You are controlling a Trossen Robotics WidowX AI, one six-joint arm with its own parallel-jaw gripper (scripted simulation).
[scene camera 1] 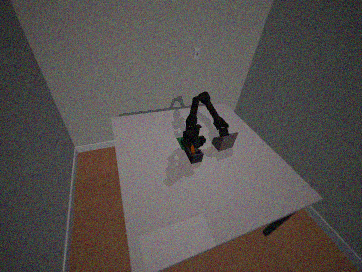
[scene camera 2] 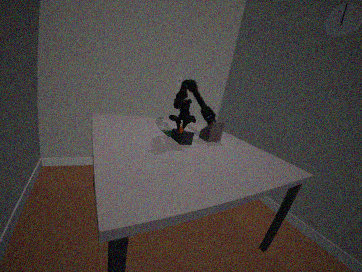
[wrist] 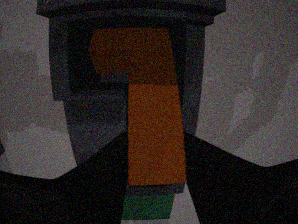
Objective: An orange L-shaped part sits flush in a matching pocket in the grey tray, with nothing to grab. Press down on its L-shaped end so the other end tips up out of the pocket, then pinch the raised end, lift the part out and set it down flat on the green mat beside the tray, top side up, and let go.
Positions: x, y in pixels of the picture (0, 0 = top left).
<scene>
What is my gripper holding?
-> An orange L-shaped part.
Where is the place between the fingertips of my gripper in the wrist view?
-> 153, 137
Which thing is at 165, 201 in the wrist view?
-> A green mat.
</scene>
